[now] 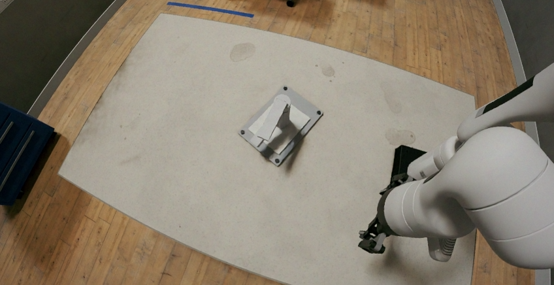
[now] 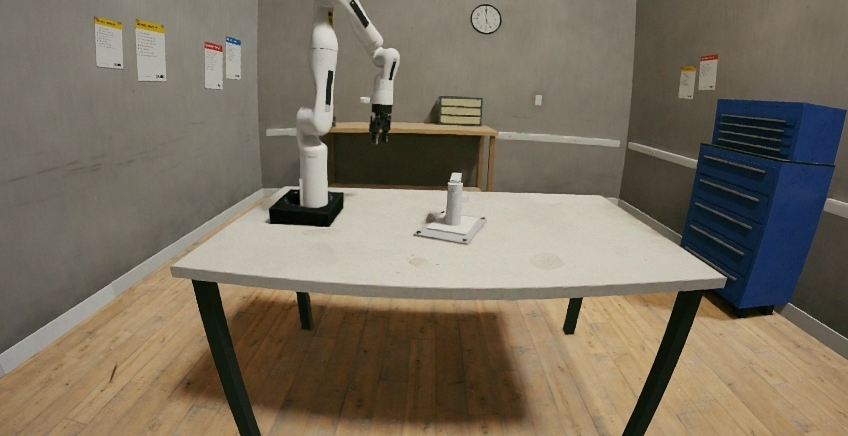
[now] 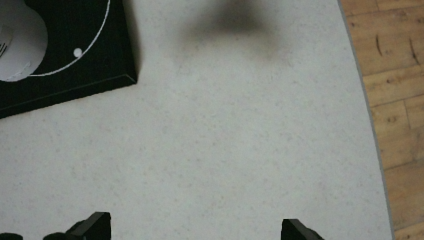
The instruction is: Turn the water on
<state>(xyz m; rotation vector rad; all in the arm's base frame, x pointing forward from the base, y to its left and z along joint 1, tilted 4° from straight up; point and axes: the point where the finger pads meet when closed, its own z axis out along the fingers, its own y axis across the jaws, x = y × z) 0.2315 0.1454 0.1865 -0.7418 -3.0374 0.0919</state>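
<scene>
Right now the tap lever is 23 cm ahead of my hand, 22 cm to the right of it and 9 cm below it. The rest, counted from my hand: tap (23 cm ahead, 25 cm to the right, 14 cm below).
</scene>
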